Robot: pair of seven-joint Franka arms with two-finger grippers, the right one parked.
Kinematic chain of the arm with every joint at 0, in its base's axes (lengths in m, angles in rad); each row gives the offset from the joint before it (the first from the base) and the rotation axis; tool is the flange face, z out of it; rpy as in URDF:
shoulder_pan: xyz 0 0 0.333 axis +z
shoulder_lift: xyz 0 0 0 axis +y
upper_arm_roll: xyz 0 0 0.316 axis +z
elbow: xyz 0.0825 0 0 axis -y
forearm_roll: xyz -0.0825 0 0.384 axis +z
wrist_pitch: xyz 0 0 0 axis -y
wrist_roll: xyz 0.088 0 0 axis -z
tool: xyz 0 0 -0.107 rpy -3.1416 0 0
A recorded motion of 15 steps. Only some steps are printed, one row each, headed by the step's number.
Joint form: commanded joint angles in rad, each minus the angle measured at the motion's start. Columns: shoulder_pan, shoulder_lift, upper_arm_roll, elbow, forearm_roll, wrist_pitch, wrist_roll.
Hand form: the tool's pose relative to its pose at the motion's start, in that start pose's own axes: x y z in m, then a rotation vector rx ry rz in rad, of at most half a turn. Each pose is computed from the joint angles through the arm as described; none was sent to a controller.
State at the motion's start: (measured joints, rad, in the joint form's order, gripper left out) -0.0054 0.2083 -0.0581 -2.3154 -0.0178 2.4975 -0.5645
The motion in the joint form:
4: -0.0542 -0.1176 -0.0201 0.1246 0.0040 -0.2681 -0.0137
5: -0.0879 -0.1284 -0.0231 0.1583 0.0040 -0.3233 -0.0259
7: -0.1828 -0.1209 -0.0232 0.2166 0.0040 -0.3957 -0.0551
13: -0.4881 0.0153 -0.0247 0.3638 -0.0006 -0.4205 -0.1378
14: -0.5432 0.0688 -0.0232 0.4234 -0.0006 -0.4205 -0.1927
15: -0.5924 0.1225 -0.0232 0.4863 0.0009 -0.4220 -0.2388
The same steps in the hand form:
4: -0.0120 0.0423 -0.0896 0.0215 -0.0188 0.0668
5: -0.0221 0.0601 -0.1050 0.0298 -0.0269 0.0917
7: -0.0515 0.1039 -0.1194 0.0477 -0.0428 0.1579
13: -0.1669 0.2388 -0.1003 0.0666 -0.0553 0.3780
14: -0.1876 0.2677 -0.0937 0.0638 -0.0518 0.3759
15: -0.2078 0.2949 -0.0877 0.0596 -0.0474 0.3788

